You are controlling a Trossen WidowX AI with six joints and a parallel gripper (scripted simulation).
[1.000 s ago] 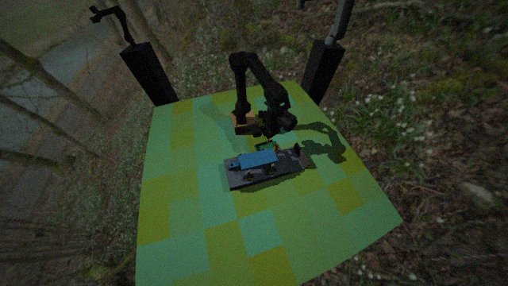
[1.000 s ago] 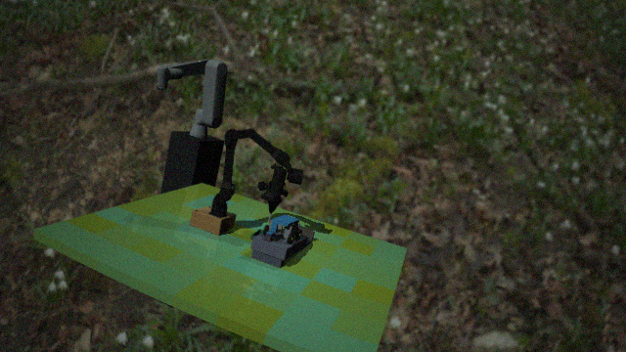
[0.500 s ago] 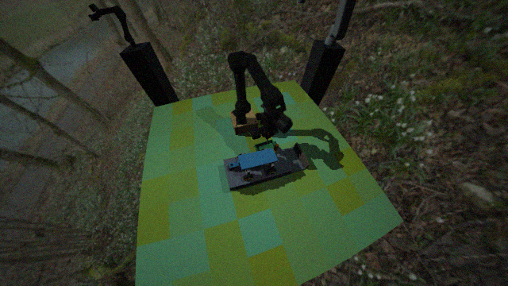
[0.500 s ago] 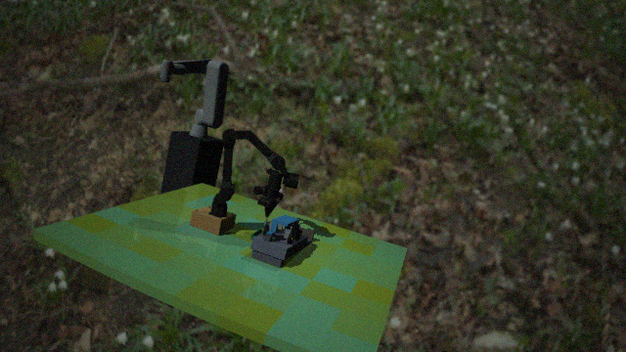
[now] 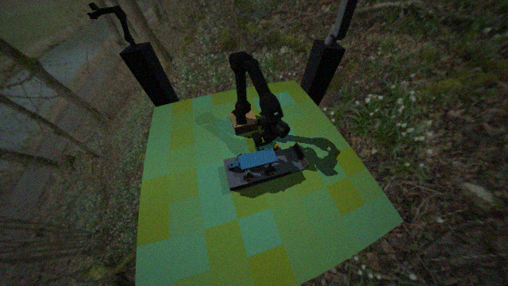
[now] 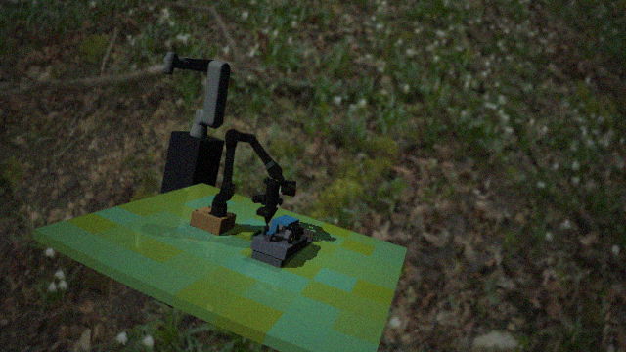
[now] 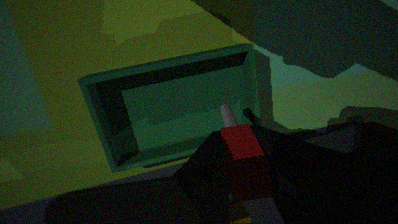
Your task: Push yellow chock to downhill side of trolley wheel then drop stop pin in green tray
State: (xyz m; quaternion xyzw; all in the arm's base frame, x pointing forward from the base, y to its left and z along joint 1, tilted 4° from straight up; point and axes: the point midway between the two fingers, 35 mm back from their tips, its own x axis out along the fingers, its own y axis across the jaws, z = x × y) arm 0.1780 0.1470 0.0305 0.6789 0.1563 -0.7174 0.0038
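Right now my gripper tip is 8 cm above the green tray and 2 cm to the left of it. Also, from my gripper tip: red-headed stop pin (right at my gripper tip); yellow chock (7 cm ahead, 1 cm to the right, 1 cm above); grey ramp (14 cm ahead, 10 cm to the right, 2 cm below).
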